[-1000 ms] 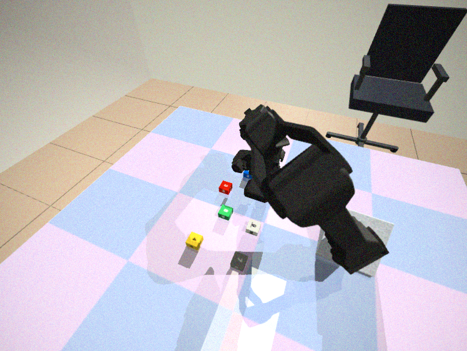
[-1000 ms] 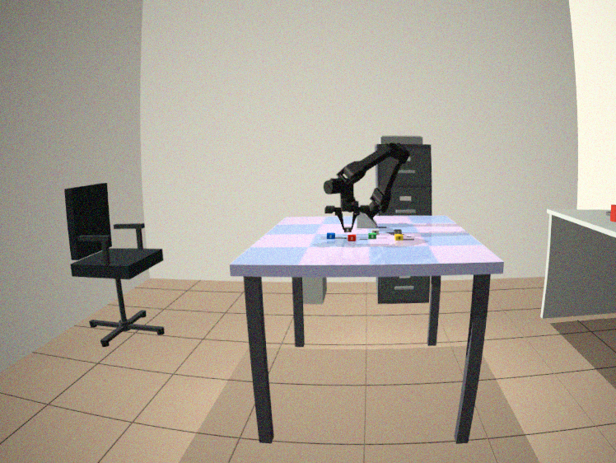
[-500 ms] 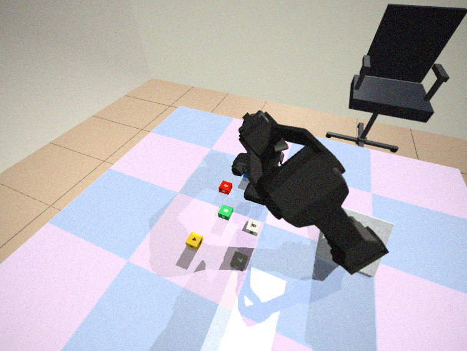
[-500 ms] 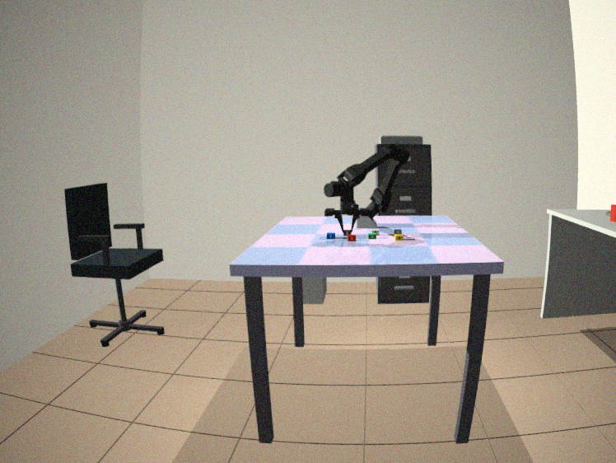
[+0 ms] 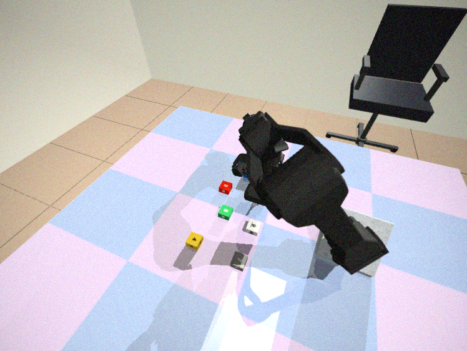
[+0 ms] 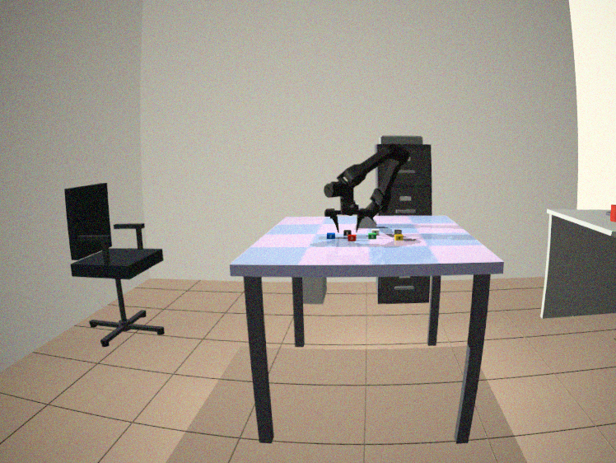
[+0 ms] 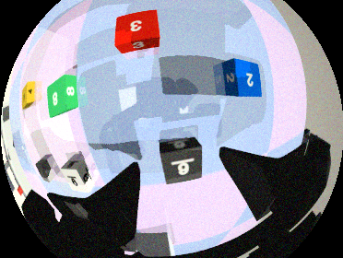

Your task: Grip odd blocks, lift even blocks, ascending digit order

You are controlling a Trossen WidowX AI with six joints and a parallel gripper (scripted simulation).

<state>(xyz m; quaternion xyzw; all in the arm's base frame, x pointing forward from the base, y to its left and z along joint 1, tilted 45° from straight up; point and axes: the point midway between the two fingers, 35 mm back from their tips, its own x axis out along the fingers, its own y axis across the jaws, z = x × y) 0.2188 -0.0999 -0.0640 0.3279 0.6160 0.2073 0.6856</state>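
Right now my gripper tip is right at the black block. Round my gripper tip: red block 11 cm ahead, 1 cm to the left; white block 12 cm to the left; blue block 7 cm to the right, 6 cm ahead.
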